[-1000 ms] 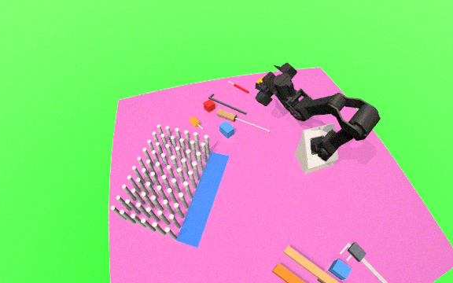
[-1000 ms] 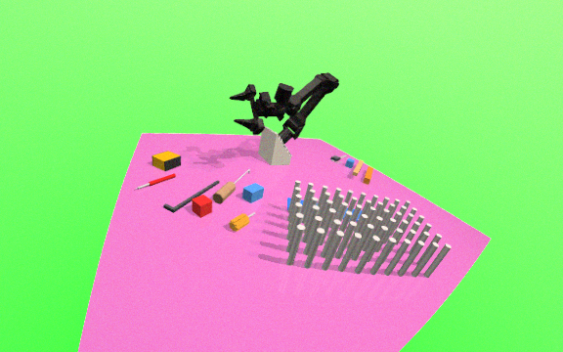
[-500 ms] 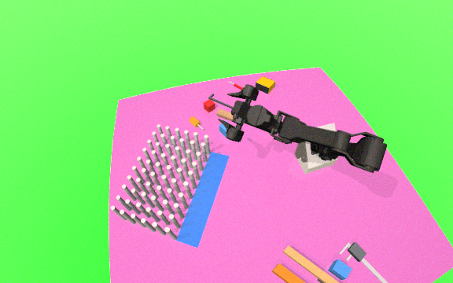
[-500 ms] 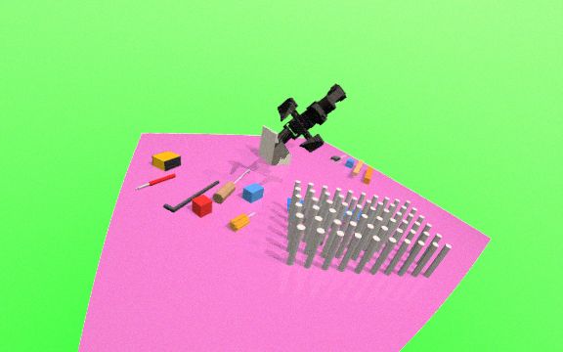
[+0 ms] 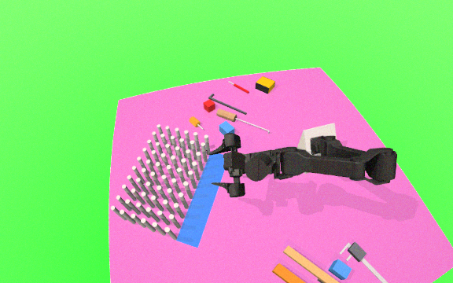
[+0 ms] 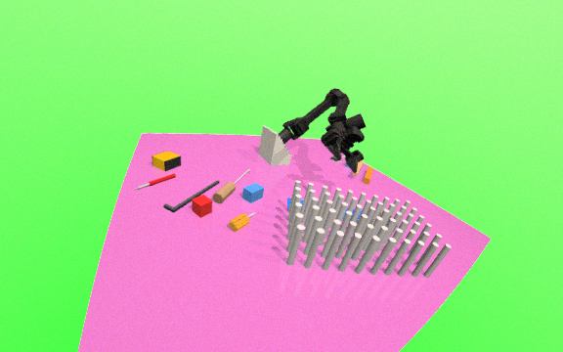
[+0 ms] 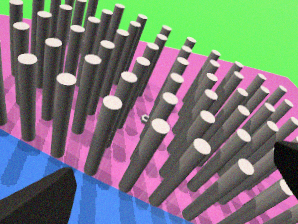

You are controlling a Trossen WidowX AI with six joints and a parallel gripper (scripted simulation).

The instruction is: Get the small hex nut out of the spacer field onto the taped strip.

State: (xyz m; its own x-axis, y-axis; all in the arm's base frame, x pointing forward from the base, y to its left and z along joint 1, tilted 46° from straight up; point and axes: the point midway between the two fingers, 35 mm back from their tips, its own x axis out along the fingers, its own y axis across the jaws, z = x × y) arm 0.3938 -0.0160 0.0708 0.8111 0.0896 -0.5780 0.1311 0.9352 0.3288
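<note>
My gripper tip is now 28 cm to the left of the wooden-handled tool, 22 cm past it and 15 cm above it. The rest, counted from my gripper tip: red cube: 44 cm to the right, 14 cm below, 7 cm behind; then blue taped strip: 16 cm below, 4 cm ahead, 1 cm to the left; then orange-handled tool: 35 cm to the right, 15 cm below, 1 cm ahead.
</note>
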